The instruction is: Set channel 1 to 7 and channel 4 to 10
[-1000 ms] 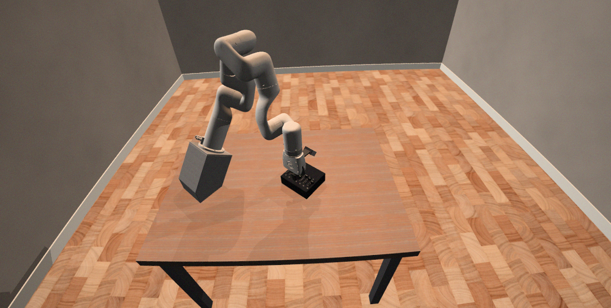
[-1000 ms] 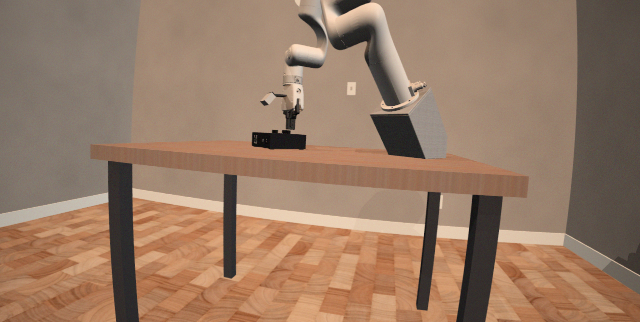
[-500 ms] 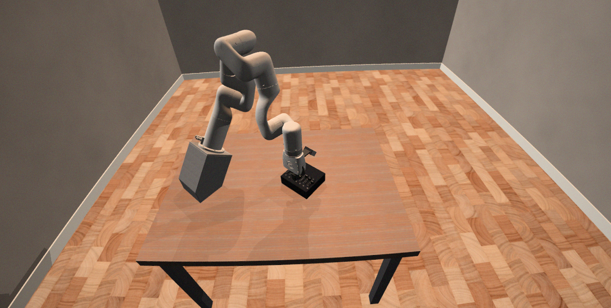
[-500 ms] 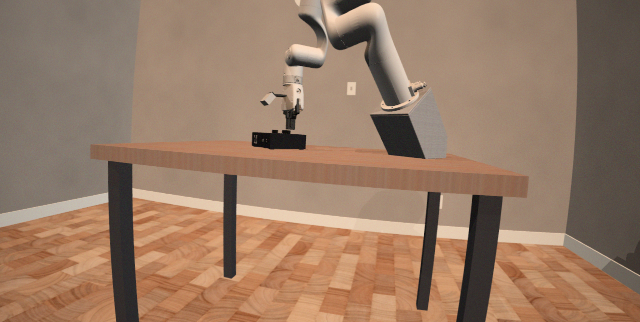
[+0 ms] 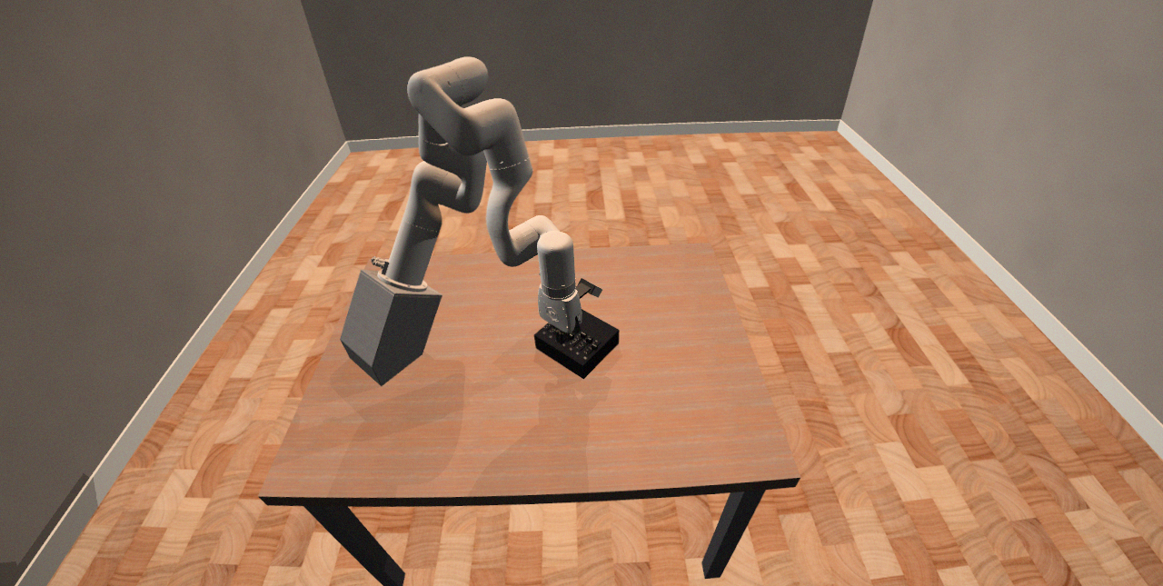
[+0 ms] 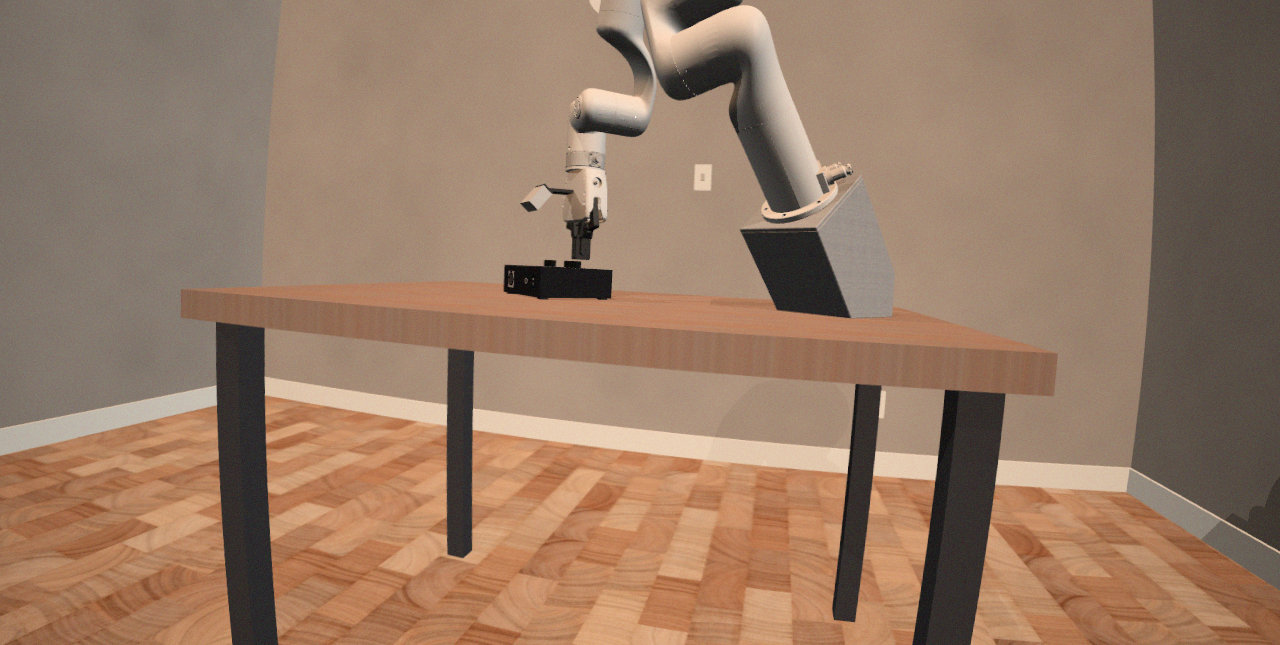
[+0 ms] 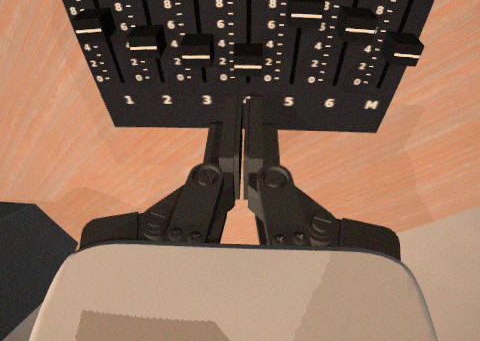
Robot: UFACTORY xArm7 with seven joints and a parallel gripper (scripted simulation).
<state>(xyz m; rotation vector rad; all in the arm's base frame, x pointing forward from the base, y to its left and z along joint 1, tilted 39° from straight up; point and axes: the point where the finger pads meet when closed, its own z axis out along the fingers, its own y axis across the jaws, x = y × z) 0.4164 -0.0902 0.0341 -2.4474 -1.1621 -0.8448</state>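
The channel 4 fader cap is 3 cm below my hand, 2 cm to the left of it and 2 cm ahead of it. Round my hand: channel 5 fader cap 5 cm ahead, 3 cm to the left, 3 cm below; then channel 2 fader cap 5 cm to the left, 3 cm below, 2 cm behind; then channel 3 fader cap 4 cm to the left, 3 cm below.
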